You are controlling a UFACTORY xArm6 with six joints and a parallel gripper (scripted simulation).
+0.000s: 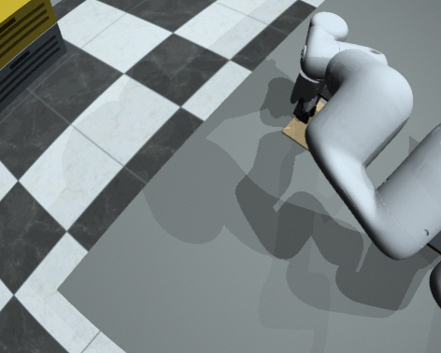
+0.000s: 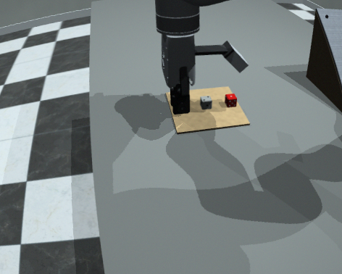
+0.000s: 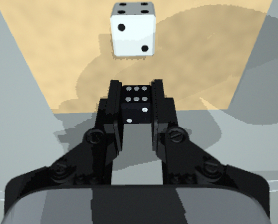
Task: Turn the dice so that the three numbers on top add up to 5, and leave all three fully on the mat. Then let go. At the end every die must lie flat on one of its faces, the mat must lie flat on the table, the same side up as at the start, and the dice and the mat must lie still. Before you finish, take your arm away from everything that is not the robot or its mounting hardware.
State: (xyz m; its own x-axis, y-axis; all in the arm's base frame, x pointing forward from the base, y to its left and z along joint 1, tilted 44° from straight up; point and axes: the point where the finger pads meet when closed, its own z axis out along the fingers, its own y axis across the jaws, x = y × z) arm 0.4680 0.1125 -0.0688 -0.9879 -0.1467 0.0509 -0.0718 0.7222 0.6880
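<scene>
The black die lies 10 mm below my hand. Also, from my hand: red die: 100 mm behind, 10 mm to the right, 10 mm below; then white die: 50 mm behind, 10 mm below; then tan mat: 50 mm behind, 20 mm below.
</scene>
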